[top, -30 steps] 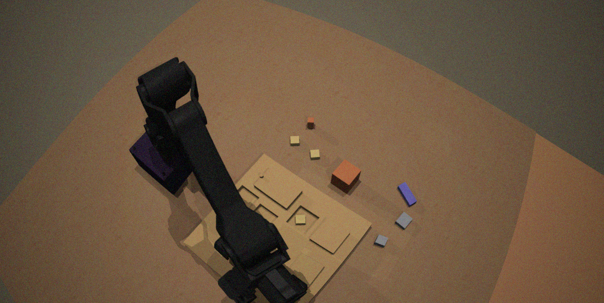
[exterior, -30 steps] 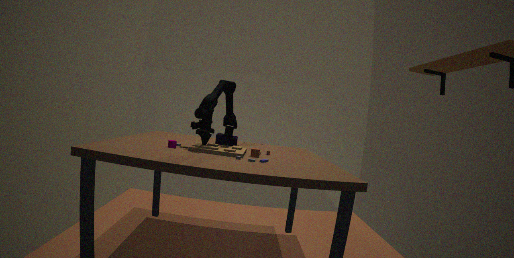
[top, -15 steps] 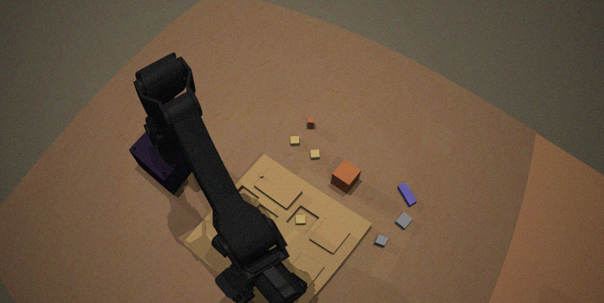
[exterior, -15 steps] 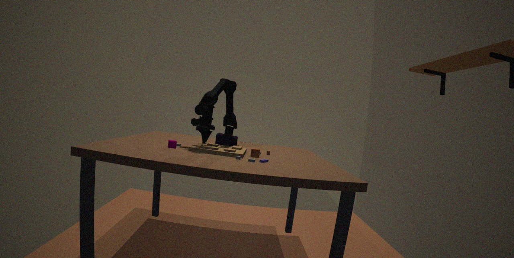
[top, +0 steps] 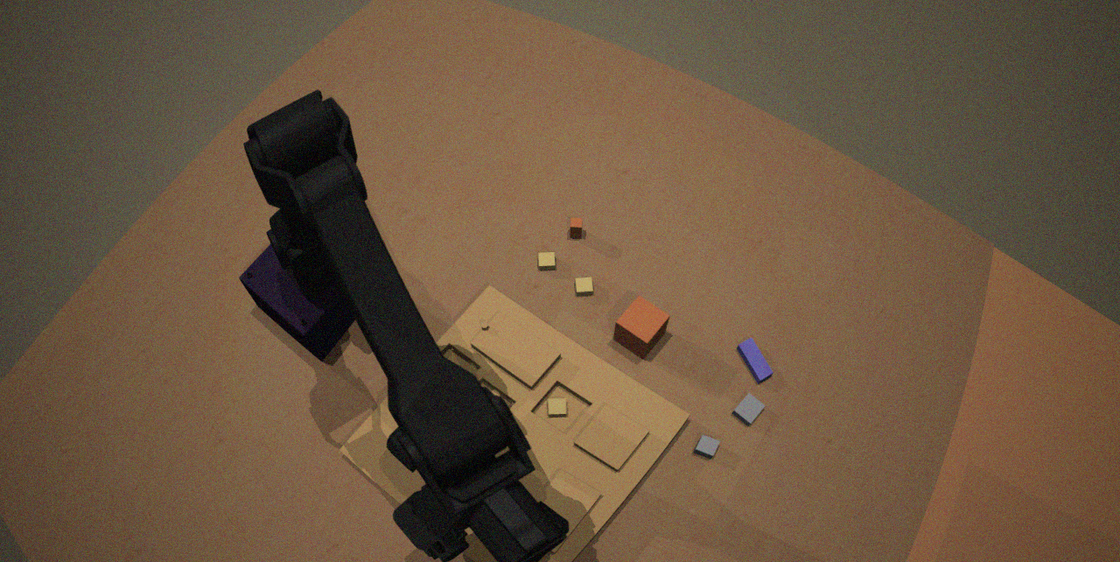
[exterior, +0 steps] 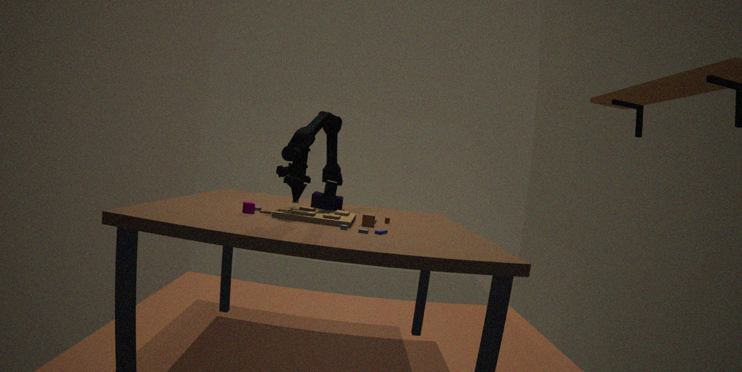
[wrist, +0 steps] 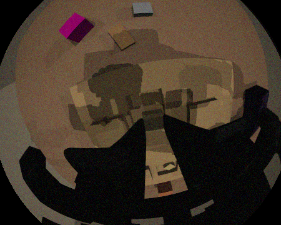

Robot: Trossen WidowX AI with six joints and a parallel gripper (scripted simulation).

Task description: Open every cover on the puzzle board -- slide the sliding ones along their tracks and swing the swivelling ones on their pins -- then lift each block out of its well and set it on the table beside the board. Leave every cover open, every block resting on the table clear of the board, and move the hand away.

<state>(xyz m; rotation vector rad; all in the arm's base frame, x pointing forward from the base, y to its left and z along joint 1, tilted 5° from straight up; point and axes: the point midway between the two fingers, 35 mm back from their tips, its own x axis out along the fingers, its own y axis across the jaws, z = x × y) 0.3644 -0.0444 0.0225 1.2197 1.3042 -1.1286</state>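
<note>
The tan puzzle board is 10 cm to the left of my gripper tip, 4 cm below it and 4 cm behind it. From my gripper tip the other things lie so: grey block (17 cm to the right, 5 cm below, 1 cm behind); magenta cube (15 cm to the right, 10 cm ahead, 4 cm below); orange cube (29 cm to the left, 4 cm below, 4 cm behind).
</note>
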